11 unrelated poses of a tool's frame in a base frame.
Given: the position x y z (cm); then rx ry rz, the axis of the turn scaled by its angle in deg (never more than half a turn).
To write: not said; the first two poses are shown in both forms.
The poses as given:
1: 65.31 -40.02 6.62 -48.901 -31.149 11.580
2: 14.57 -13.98 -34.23 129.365 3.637 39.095
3: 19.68 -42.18 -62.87 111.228 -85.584 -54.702
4: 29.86 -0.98 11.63 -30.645 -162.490 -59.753
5: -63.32 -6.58 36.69 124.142 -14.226 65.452
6: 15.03 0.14 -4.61 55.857 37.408 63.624
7: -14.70 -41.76 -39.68 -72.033 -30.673 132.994
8: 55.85 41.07 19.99 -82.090 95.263 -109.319
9: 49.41 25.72 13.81 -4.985 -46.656 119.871
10: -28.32 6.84 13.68 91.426 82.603 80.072
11: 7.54 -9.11 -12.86 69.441 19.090 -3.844
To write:
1: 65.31 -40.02 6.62 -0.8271 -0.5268 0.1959 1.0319
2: 14.57 -13.98 -34.23 0.9569 0.0269 0.2892 2.3596
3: 19.68 -42.18 -62.87 0.7384 -0.5682 -0.3632 2.6289
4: 29.86 -0.98 11.63 -0.1743 -0.9242 -0.3399 3.0686
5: -63.32 -6.58 36.69 0.8801 -0.1009 0.4640 2.4619
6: 15.03 0.14 -4.61 0.6035 0.4041 0.6874 1.6155
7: -14.70 -41.76 -39.68 -0.4668 -0.1988 0.8618 2.6935
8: 55.85 41.07 19.99 -0.4927 0.5717 -0.6561 2.9082
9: 49.41 25.72 13.81 -0.0387 -0.3624 0.9312 2.2467
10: -28.32 6.84 13.68 0.6222 0.5621 0.5449 2.5647
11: 7.54 -9.11 -12.86 0.9629 0.2647 -0.0533 1.2587
